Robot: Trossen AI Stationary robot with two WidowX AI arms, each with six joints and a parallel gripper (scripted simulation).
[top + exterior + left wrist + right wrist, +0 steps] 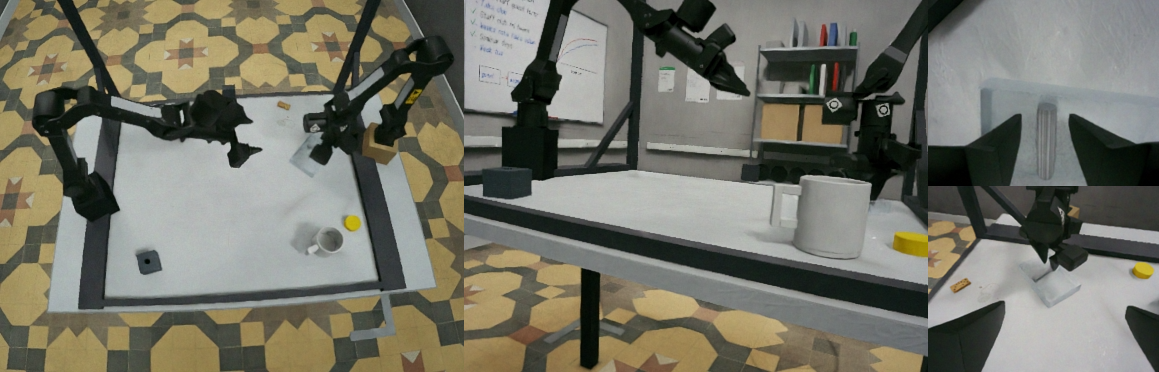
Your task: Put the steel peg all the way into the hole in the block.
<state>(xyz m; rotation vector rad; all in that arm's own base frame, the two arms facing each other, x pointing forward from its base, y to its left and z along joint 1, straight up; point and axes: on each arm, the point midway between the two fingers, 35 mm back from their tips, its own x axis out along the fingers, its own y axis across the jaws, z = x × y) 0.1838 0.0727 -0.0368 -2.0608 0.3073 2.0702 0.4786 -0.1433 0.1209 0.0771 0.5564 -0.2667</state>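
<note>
My left hand is 2 cm past the steel peg, 2 cm to the left of it and 4 cm above it. The rest, counted from my left hand: yellow disc (27 cm ahead, 1 cm to the left, 4 cm below); then white mug (31 cm ahead, 11 cm to the right, 1 cm below); then plate (4 cm to the right, 4 cm below).
Now: the steel peg 260 mm to the left of my right hand, 230 mm below it and 40 mm behind it. Round my right hand: yellow disc: 290 mm to the left, 250 mm ahead, 230 mm below; white mug: 290 mm ahead, 210 mm below, 180 mm to the left; plate: 250 mm to the left, 240 mm below, 20 mm behind.
</note>
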